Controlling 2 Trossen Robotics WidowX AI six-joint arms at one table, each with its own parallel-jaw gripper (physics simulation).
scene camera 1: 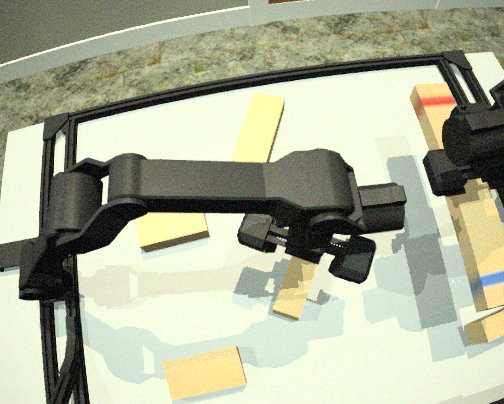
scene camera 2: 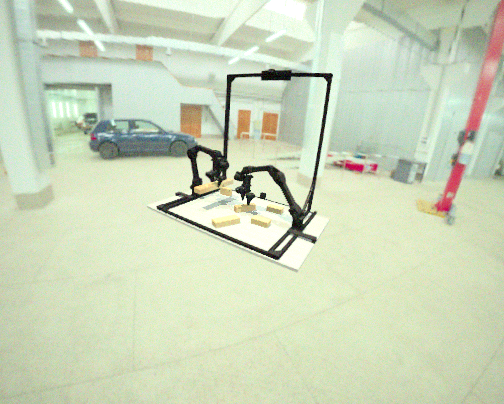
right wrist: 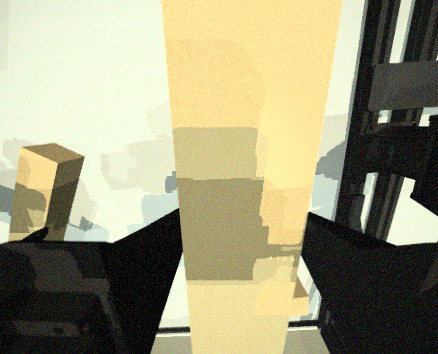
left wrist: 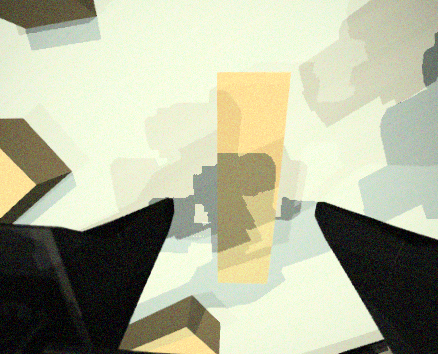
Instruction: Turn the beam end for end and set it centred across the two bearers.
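Pixels of known places: left gripper, fingertip midpoint: (scene camera 1: pixel 302 258) (scene camera 2: pixel 245 202) (right wrist: pixel 8 214) (left wrist: pixel 244 206); right gripper, fingertip midpoint: (scene camera 1: pixel 463 191) (scene camera 2: pixel 215 186) (right wrist: pixel 237 211); left arm's base, origin of the base link: (scene camera 1: pixel 56 284) (scene camera 2: pixel 296 227); right arm's base, origin of the base link: (scene camera 2: pixel 195 194) (right wrist: pixel 384 147).
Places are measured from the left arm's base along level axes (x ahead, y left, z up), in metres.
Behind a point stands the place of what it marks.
Note:
The beam (scene camera 1: pixel 431 105) {x 0.698, y 0.138, z 0.148 m} (scene camera 2: pixel 206 187) {x 0.687, y 0.115, z 0.146 m} (right wrist: pixel 249 88) {x 0.710, y 0.058, z 0.148 m} is a long wooden bar with a red stripe near its far end. My right gripper (scene camera 1: pixel 440 170) (scene camera 2: pixel 216 175) (right wrist: pixel 237 211) {x 0.706, y -0.011, z 0.121 m} is shut on it and holds it above the table at the right edge of scene camera 1. My left gripper (scene camera 1: pixel 306 246) {x 0.437, y -0.040, z 0.045 m} (scene camera 2: pixel 247 196) {x 0.437, y -0.040, z 0.045 m} (left wrist: pixel 244 206) {x 0.437, y -0.040, z 0.045 m} is open and empty. It hangs over a narrow wooden block (scene camera 1: pixel 294 290) {x 0.416, y -0.084, z 0.025 m} (scene camera 2: pixel 245 208) {x 0.424, y -0.028, z 0.007 m} (left wrist: pixel 253 116) {x 0.469, y 0.003, z 0.025 m} that lies flat on the table between its fingers' line.
A long pale plank (scene camera 1: pixel 258 128) {x 0.418, y 0.227, z 0.019 m} lies slanted under the left arm. A short block (scene camera 1: pixel 204 373) {x 0.253, y -0.189, z 0.019 m} lies near the front. More blocks (scene camera 2: pixel 225 220) {x 0.402, y 0.247, z 0.019 m} (scene camera 2: pixel 261 220) {x 0.221, y 0.093, z 0.019 m} (scene camera 2: pixel 274 208) {x 0.245, y -0.159, z 0.016 m} lie on the table. A black frame (scene camera 1: pixel 250 82) {x 0.427, y 0.360, z -0.003 m} (right wrist: pixel 375 140) edges the table.

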